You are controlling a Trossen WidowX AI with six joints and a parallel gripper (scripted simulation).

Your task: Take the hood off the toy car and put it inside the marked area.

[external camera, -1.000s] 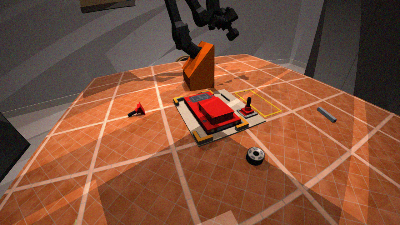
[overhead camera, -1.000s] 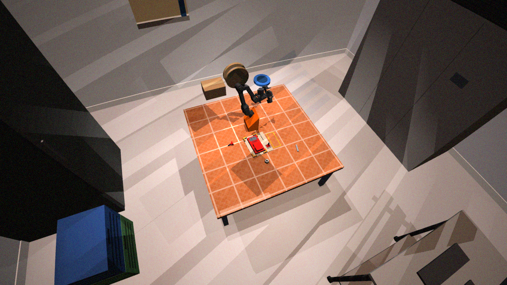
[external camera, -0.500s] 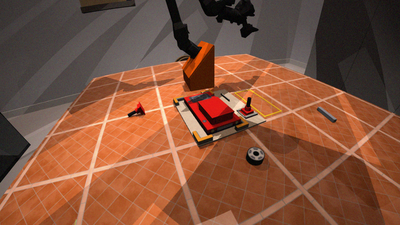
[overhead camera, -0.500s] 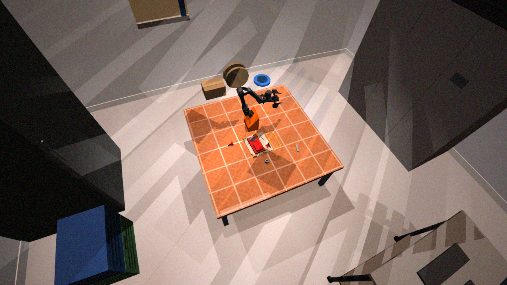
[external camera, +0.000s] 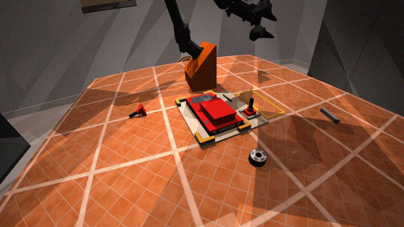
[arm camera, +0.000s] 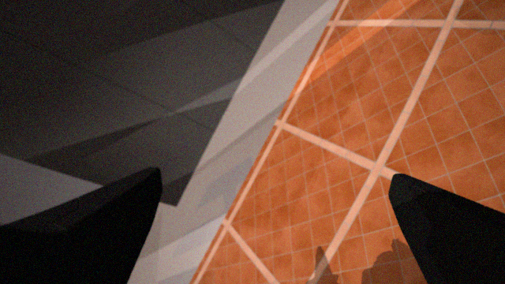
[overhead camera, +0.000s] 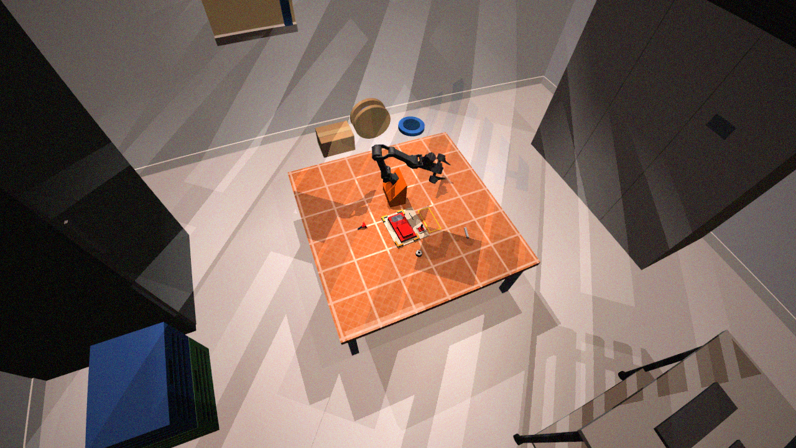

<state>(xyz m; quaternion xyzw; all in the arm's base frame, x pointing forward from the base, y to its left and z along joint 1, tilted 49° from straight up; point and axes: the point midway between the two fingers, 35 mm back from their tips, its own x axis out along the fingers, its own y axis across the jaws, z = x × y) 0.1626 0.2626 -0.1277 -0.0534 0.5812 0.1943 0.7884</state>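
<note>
Now: the red hood 18 cm ahead of my gripper tip, 37 cm to the right of it and 21 cm below it. From my gripper tip the other things lie so: black-and-white wheel (35 cm ahead, 35 cm to the right, 24 cm below).
</note>
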